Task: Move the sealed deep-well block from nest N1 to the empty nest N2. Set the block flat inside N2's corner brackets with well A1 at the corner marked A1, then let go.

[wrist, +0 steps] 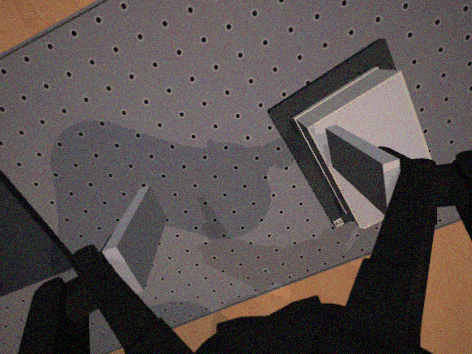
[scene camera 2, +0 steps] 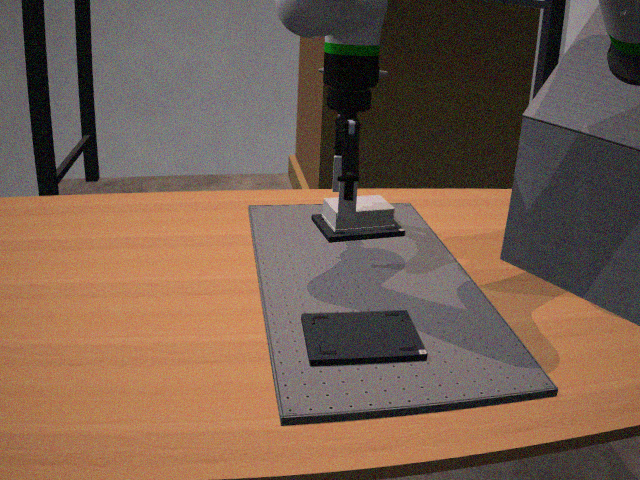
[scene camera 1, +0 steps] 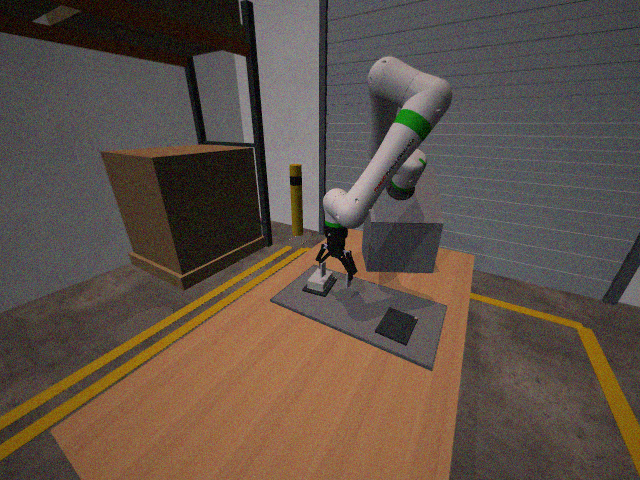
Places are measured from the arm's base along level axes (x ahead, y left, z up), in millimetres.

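Where they show: gripper, between the fingertips: (wrist: 241, 175) (scene camera 2: 343, 203) (scene camera 1: 335, 281); arm's base, origin of its link: (scene camera 1: 400, 188).
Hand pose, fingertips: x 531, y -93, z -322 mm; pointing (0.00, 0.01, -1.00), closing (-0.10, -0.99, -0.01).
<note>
Each offset is from my fingertips to the top centre of the thing. "spot": to the spot under its first point. Level surfaces: height alone.
The white sealed block @[dz -42, dx -57, dy -113 mm] (scene camera 1: 315, 283) (scene camera 2: 376, 212) (wrist: 375, 107) sits on the dark nest N1 @[dz -81, dx -57, dy -113 mm] (scene camera 2: 367, 236) (wrist: 330, 85); N1's small white label @[spot: dz -84, dx -139, dy -71 mm] (wrist: 338, 222) shows in the wrist view. My gripper (scene camera 1: 334, 275) (scene camera 2: 342, 191) (wrist: 241, 175) is open and empty, pointing down. It is offset from the block towards N2: one finger overlaps the block in all three views, the other hangs over the bare board. Whether that finger touches the block is unclear. Dark nest N2 @[dz -81, dx +21, dy +294 mm] (scene camera 1: 397, 325) (scene camera 2: 364, 335) (wrist: 25, 245) is empty, with corner brackets and a white corner label @[spot: dz -84, dx -53, dy +349 mm] (scene camera 2: 422, 351).
Both nests stand on a grey perforated board @[dz -96 mm] (scene camera 1: 320, 310) (scene camera 2: 289, 392) (wrist: 225, 65) on a wooden table @[dz -109 mm] (scene camera 1: 258, 392) (scene camera 2: 129, 335). A grey pedestal (scene camera 1: 403, 248) (scene camera 2: 563, 206) stands beside the board. A large crate (scene camera 1: 217, 206) and a yellow bollard (scene camera 1: 296, 206) stand beyond the table.
</note>
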